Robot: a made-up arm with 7 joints. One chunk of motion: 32 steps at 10 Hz.
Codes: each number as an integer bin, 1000 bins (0 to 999) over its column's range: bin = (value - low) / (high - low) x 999, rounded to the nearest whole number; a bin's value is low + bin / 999 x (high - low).
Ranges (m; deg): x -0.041..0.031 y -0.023..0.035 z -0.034..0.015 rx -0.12..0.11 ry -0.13..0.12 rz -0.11..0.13
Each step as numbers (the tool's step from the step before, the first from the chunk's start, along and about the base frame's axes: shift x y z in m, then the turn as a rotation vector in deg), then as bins.
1 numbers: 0.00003 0.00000 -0.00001 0.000 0.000 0.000
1 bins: 569 396 693 521 519 458
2 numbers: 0.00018 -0.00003 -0.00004 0.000 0.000 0.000
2 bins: 571 396 692 521 519 458
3 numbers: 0.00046 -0.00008 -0.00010 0.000 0.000 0.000
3 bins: 575 395 691 521 519 458
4 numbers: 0.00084 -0.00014 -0.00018 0.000 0.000 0.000
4 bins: 581 394 690 521 519 458
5 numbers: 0.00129 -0.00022 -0.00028 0.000 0.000 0.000
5 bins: 587 392 687 521 519 458
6 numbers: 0.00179 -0.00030 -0.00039 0.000 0.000 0.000
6 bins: 594 391 685 521 519 458
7 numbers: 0.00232 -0.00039 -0.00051 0.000 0.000 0.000
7 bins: 601 389 683 521 519 458
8 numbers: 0.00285 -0.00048 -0.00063 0.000 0.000 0.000
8 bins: 608 388 680 521 519 458
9 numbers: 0.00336 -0.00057 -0.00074 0.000 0.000 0.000
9 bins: 615 386 678 521 519 458
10 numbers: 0.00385 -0.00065 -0.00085 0.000 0.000 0.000
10 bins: 622 385 676 521 519 458
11 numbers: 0.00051 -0.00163 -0.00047 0.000 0.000 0.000
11 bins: 576 368 684 521 519 458
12 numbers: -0.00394 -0.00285 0.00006 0.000 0.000 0.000
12 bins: 514 347 694 521 519 458
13 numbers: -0.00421 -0.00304 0.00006 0.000 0.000 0.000
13 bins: 510 344 694 521 519 458
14 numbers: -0.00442 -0.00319 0.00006 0.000 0.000 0.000
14 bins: 508 341 694 521 519 458
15 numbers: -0.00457 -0.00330 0.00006 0.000 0.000 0.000
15 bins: 505 339 694 521 519 458
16 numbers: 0.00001 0.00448 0.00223 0.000 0.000 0.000
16 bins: 569 473 739 521 519 458
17 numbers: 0.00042 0.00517 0.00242 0.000 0.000 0.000
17 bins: 575 485 743 521 519 458
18 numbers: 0.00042 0.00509 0.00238 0.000 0.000 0.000
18 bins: 575 484 742 521 519 458
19 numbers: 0.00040 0.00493 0.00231 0.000 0.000 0.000
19 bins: 574 481 740 521 519 458
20 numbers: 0.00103 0.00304 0.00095 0.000 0.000 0.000
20 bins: 583 449 713 521 519 458
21 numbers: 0.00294 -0.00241 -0.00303 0.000 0.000 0.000
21 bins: 610 355 631 521 519 458
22 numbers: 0.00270 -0.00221 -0.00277 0.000 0.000 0.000
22 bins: 606 358 637 521 519 458
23 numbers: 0.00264 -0.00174 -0.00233 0.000 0.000 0.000
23 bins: 606 366 646 521 519 458
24 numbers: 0.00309 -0.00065 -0.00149 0.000 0.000 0.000
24 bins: 612 385 663 521 519 458
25 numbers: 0.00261 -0.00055 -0.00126 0.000 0.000 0.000
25 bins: 605 387 667 521 519 458
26 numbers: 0.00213 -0.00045 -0.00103 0.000 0.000 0.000
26 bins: 598 388 672 521 519 458
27 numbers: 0.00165 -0.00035 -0.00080 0.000 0.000 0.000
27 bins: 592 390 677 521 519 458
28 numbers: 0.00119 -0.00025 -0.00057 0.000 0.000 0.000
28 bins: 585 392 682 521 519 458
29 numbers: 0.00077 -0.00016 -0.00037 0.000 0.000 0.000
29 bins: 580 393 686 521 519 458
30 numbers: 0.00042 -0.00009 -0.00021 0.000 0.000 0.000
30 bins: 575 395 689 521 519 458
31 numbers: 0.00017 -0.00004 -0.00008 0.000 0.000 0.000
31 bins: 571 395 692 521 519 458
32 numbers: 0.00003 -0.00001 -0.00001 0.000 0.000 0.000
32 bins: 569 396 693 521 519 458
